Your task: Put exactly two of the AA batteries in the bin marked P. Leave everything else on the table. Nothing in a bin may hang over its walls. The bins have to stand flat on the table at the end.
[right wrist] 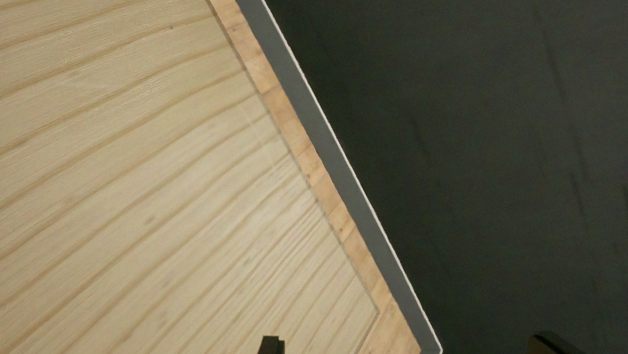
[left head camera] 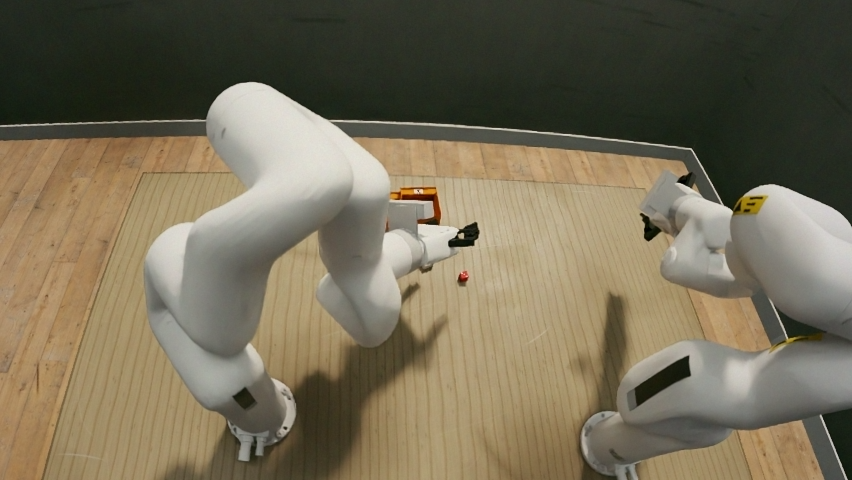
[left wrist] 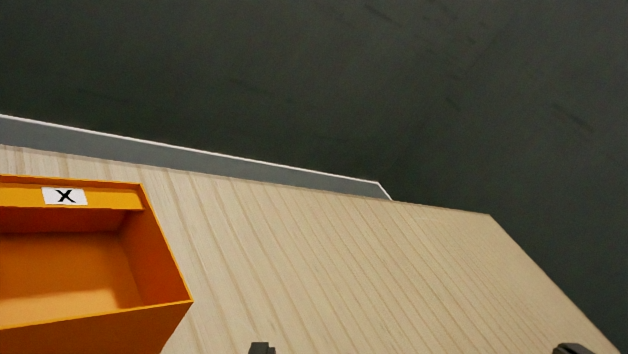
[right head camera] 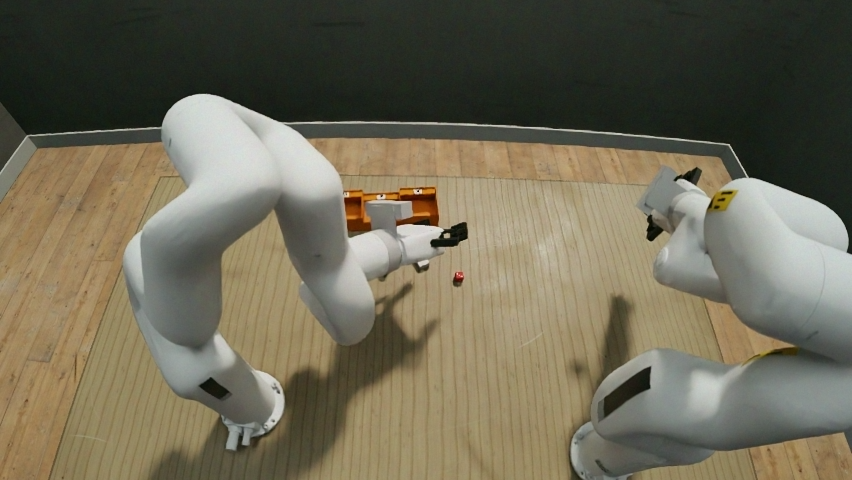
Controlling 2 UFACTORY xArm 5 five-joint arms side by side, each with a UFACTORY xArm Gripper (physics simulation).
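Three orange bins stand in a row at the back. The right bin is marked X in the left wrist view; the middle bin and the left bin have marks too small to read, so I cannot tell which is P. My left arm partly covers the row. No AA battery can be made out. My left gripper is open and empty, above the table, right of the X bin. My right gripper is open and empty, raised at the far right.
A small red die lies in front of my left gripper. A small pale grey thing shows beneath that gripper, partly hidden; I cannot tell what it is. A dark wall rises behind the table.
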